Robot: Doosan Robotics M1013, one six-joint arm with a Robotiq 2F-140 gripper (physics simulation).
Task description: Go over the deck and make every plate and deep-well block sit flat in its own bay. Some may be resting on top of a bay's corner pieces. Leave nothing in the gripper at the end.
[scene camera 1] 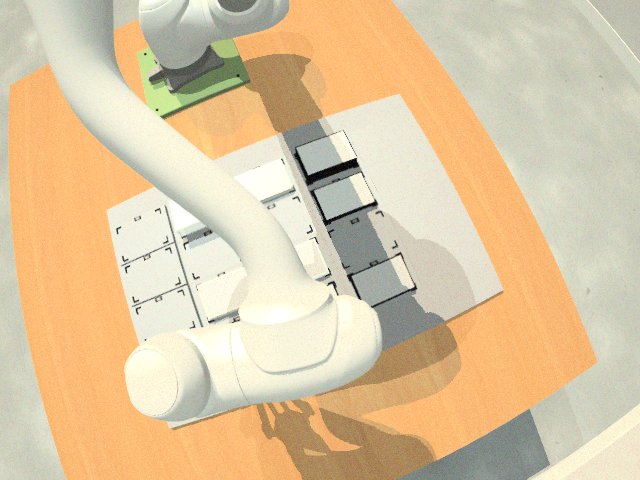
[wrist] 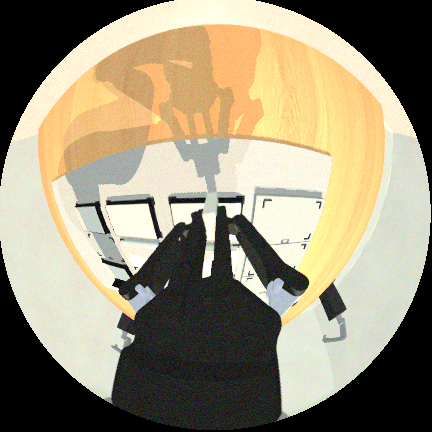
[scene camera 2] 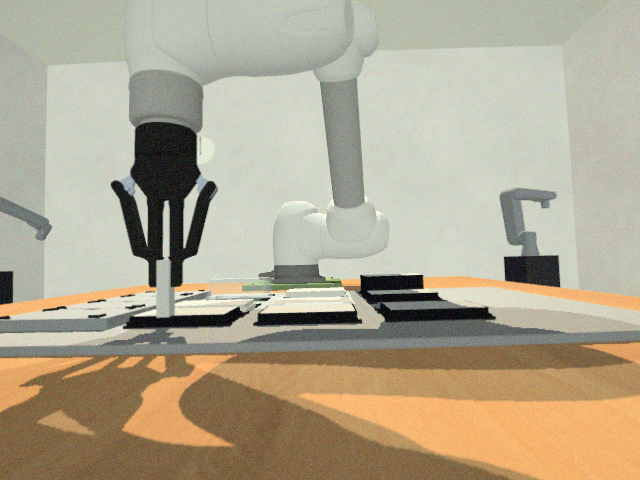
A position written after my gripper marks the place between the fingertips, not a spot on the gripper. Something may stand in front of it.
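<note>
I can see my gripper [scene camera 2: 165, 315], and there's also a view of the gripper [wrist: 213, 200] from the wrist. Then there's a white plate [scene camera 1: 271, 180]. The wrist view misses the plate, hidden by my gripper. I can see a raised panel [wrist: 291, 216] as well.
</note>
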